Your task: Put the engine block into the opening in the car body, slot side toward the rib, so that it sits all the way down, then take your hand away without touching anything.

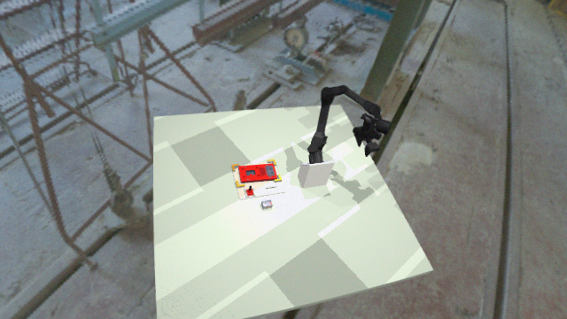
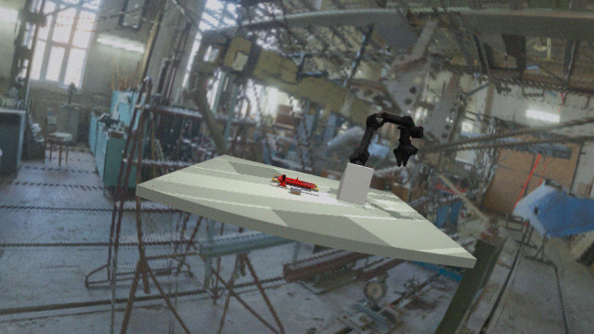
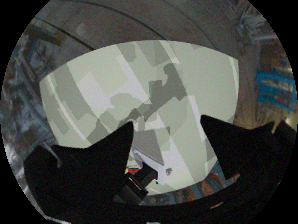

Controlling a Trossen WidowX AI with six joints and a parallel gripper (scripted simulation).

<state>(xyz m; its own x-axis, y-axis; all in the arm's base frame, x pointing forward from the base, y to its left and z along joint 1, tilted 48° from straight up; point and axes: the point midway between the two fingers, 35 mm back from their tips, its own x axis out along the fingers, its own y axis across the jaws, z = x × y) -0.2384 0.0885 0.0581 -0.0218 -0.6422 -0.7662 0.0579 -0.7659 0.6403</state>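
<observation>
Right now my gripper tip is 520 mm short of the engine block, 230 mm above it and 110 mm to the right of it.
</observation>
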